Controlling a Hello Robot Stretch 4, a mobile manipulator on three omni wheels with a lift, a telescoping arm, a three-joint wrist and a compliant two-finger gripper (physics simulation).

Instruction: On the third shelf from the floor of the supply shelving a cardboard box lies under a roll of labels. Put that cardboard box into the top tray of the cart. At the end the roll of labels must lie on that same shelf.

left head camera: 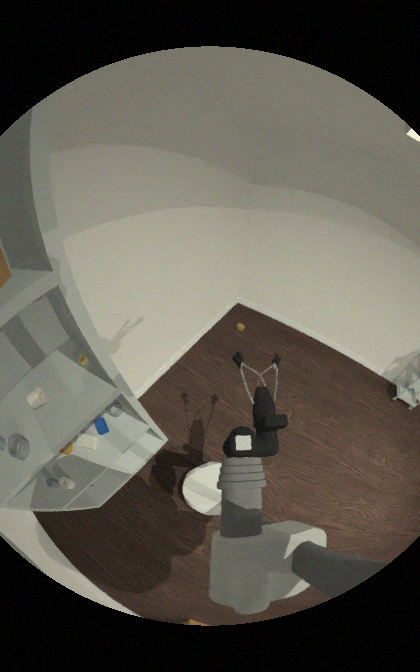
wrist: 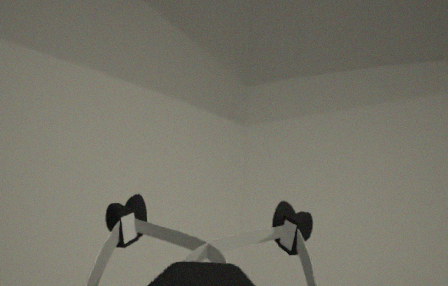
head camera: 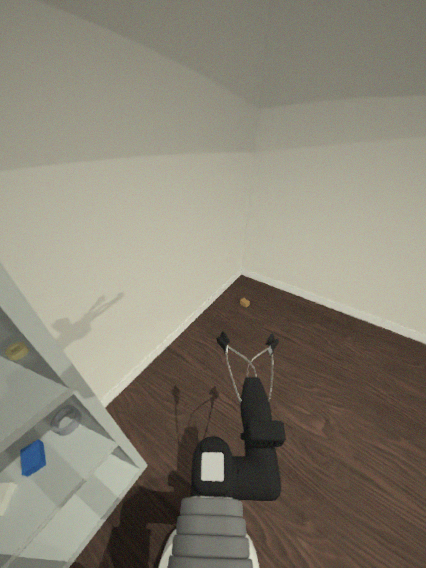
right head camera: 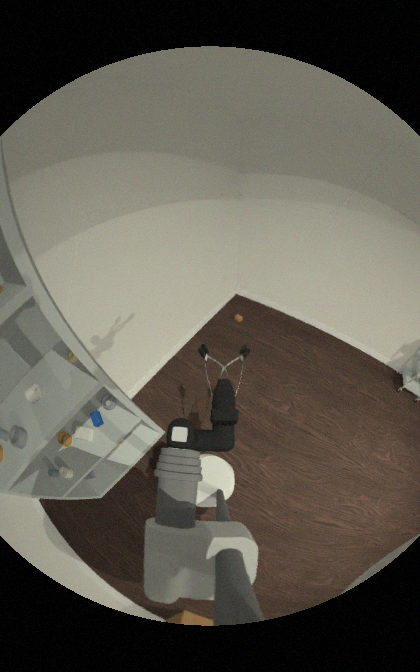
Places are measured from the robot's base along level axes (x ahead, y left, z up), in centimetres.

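Pixels of known places: gripper, fingertip midpoint: (wrist: 210,215) (head camera: 246,334).
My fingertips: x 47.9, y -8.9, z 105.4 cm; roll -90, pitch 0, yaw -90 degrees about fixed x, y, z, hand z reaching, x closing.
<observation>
For each thing: its top centre in the pictures, then the offset to it from my fingertips.
- small yellow piece, top centre: (head camera: 14,348) dz -6.6, dx -2.8, dy +69.8 cm
- blue box, top centre: (head camera: 30,456) dz -50.8, dx -19.5, dy +77.3 cm
- small orange object, top centre: (head camera: 244,300) dz -103.2, dx +129.3, dy -22.5 cm
My gripper (head camera: 247,341) (left head camera: 257,359) (right head camera: 224,351) (wrist: 210,215) is open, with nothing between its fingers. It hangs above the floor, right of the supply shelving (head camera: 35,327) (left head camera: 80,320) (right head camera: 45,305) and apart from it. On a middle shelf are a white roll (left head camera: 37,397) (right head camera: 33,393), a grey ring (left head camera: 19,446) (right head camera: 18,436) and a small yellow piece (head camera: 17,350) (left head camera: 83,359) (right head camera: 72,357) by the side panel. I cannot make out a cardboard box under a roll there. Part of the cart (left head camera: 407,385) (right head camera: 411,375) shows at the right edge of both side head views.
The shelf below holds a blue box (head camera: 33,458) (left head camera: 101,426) (right head camera: 96,418) and other small items. A small orange object (head camera: 244,302) (left head camera: 240,326) (right head camera: 238,317) lies on the floor near the wall corner, beyond the gripper. Walls stand ahead on both sides.
</observation>
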